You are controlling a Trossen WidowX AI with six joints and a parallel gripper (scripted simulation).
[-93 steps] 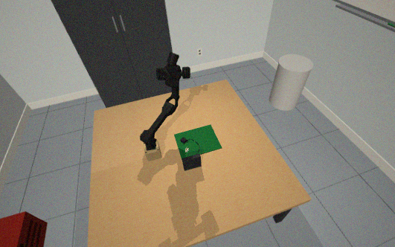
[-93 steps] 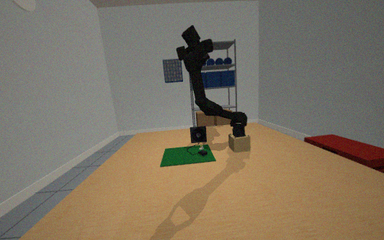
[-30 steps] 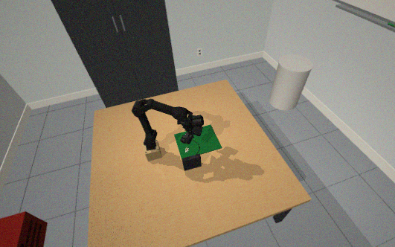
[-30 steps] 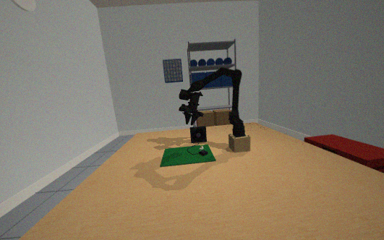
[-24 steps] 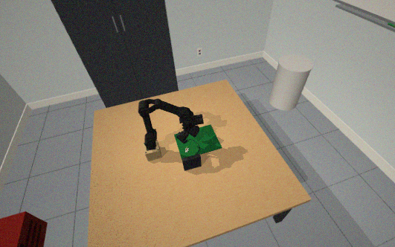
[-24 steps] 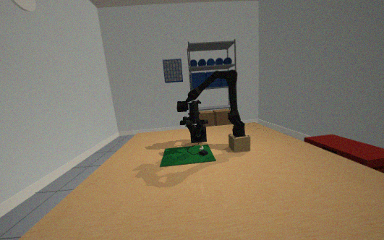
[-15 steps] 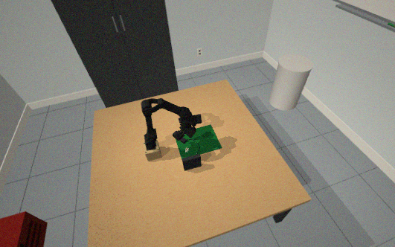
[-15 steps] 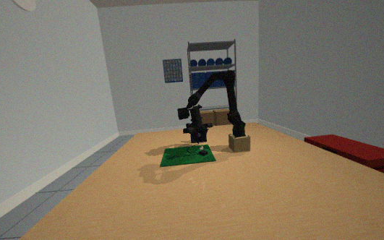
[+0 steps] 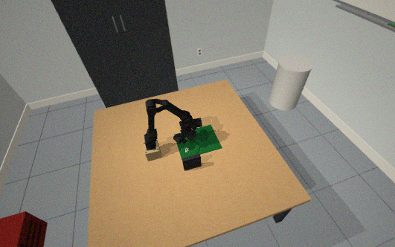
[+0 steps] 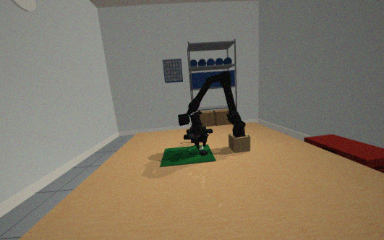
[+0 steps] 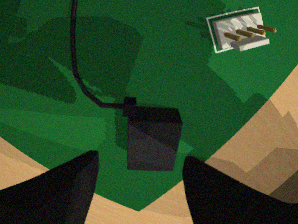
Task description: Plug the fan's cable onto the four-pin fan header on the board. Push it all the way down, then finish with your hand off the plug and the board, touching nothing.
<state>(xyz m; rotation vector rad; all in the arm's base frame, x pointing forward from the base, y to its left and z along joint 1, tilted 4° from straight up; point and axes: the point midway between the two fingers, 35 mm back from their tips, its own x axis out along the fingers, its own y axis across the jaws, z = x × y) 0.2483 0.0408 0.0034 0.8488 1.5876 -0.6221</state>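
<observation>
Now: gripper tip 3 cm above the black fan plug and 1 cm past it. Round my gripper tip: black fan: 22 cm to the right, 2 cm above, 1 cm ahead; green board: 9 cm ahead, 6 cm below, 2 cm to the right; fan header: 8 cm to the right, 4 cm below.
</observation>
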